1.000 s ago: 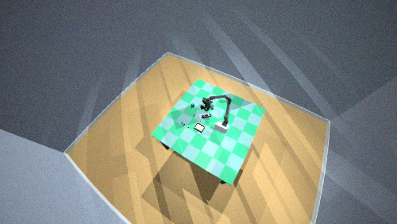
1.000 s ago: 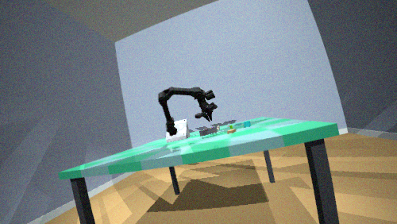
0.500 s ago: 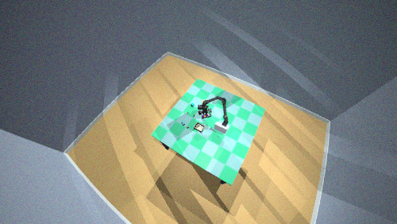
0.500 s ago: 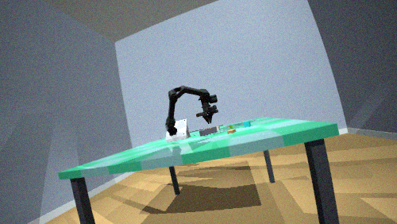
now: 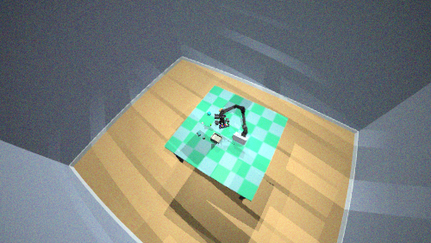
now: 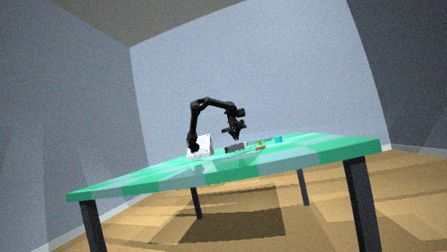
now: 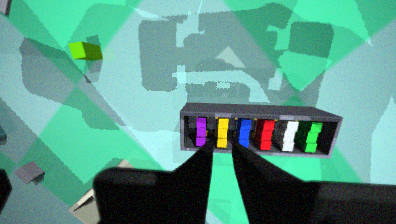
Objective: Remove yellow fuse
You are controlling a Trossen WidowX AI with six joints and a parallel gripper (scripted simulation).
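My gripper tip is now 40 mm above the yellow fuse. From my gripper tip the other things lie so: purple fuse (10 mm ahead, 10 mm to the left, 40 mm below); then tray (30 mm behind, 190 mm to the left, 60 mm below); then blue fuse (20 mm behind, 20 mm to the right, 40 mm below).
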